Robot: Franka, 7 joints.
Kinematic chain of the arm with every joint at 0, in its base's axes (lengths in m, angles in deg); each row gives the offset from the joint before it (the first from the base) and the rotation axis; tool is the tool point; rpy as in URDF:
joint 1: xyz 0 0 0.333 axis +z
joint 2: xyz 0 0 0 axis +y
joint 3: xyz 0 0 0.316 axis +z
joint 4: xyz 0.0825 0 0 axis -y
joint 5: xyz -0.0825 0 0.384 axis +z
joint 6: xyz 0 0 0 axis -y
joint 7: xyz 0.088 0 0 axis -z
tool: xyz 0 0 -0.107 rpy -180 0 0
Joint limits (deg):
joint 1: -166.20..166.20
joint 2: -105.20..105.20
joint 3: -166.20..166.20
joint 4: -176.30..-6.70
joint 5: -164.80..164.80
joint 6: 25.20..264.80
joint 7: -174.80..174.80
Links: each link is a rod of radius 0.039 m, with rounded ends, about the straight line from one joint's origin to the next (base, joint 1, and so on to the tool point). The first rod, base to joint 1, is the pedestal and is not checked.
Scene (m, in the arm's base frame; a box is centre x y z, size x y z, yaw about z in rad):
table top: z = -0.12
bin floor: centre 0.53 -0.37 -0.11 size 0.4 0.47 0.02 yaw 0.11
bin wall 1: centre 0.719 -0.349 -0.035 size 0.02 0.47 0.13 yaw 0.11
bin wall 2: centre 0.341 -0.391 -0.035 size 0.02 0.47 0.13 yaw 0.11
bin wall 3: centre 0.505 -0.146 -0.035 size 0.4 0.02 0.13 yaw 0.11
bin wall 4: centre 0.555 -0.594 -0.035 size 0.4 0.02 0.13 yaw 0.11
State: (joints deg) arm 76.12 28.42 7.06 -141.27 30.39 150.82 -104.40
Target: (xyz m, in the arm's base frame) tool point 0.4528 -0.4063 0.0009
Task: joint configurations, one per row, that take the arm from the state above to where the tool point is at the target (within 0.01 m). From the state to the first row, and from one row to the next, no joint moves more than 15 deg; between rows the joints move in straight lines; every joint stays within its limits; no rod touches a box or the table.
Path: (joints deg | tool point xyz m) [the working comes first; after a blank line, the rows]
Joints at the target: -1.58 70.35 -37.95 -102.17 30.20 159.06 -104.40
Straight joint move there: touches bin wall 3.

1: 63.52 24.79 0.16 -135.92 29.79 146.42 -103.04 | 0.2142 0.4175 0.1241
2: 50.92 21.17 -6.73 -130.56 29.19 142.02 -101.67 | 0.3717 0.3555 0.1796
3: 38.32 17.54 -13.63 -125.21 28.59 137.62 -100.31 | 0.4998 0.2331 0.2443
4: 25.72 13.91 -20.53 -119.85 27.99 133.22 -98.95 | 0.5756 0.0648 0.3155
5: 18.90 28.02 -24.88 -115.43 28.54 139.68 -100.31 | 0.5997 -0.0556 0.2269
6: 12.07 42.13 -29.24 -111.01 29.10 146.14 -101.67 | 0.5847 -0.1823 0.1427
7: 5.24 56.24 -33.60 -106.59 29.65 152.60 -103.04 | 0.5335 -0.3026 0.0669
8: -1.58 70.35 -37.95 -102.17 30.20 159.06 -104.40 | 0.4528 -0.4063 0.0009

